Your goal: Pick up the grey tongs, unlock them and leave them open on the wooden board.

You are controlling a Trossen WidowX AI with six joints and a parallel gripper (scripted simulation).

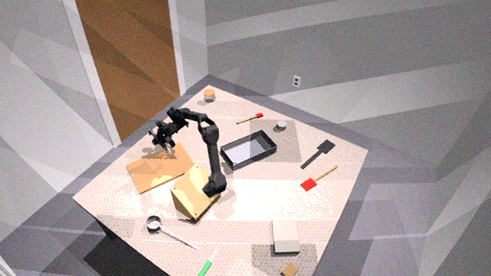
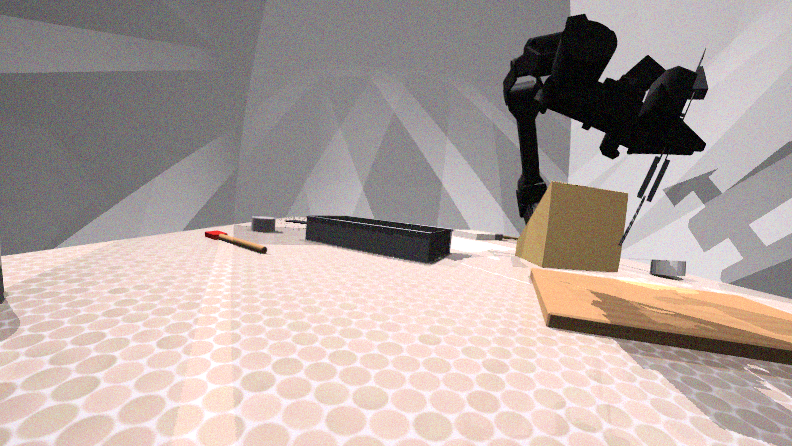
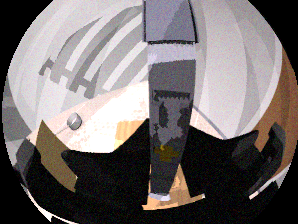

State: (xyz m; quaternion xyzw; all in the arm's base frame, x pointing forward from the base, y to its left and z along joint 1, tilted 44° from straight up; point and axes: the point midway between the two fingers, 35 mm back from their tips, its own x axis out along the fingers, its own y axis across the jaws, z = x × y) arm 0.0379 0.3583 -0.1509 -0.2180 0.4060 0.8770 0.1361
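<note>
My gripper tip is 20 cm above the wooden board and 1 cm short of it. From my gripper tip the other things lie so: roasting tin: 40 cm ahead, 37 cm to the right, 18 cm below; then cork-lidded jar: 70 cm ahead, 18 cm below, 15 cm to the left; then red-tipped stick: 70 cm ahead, 23 cm to the right, 21 cm below.
</note>
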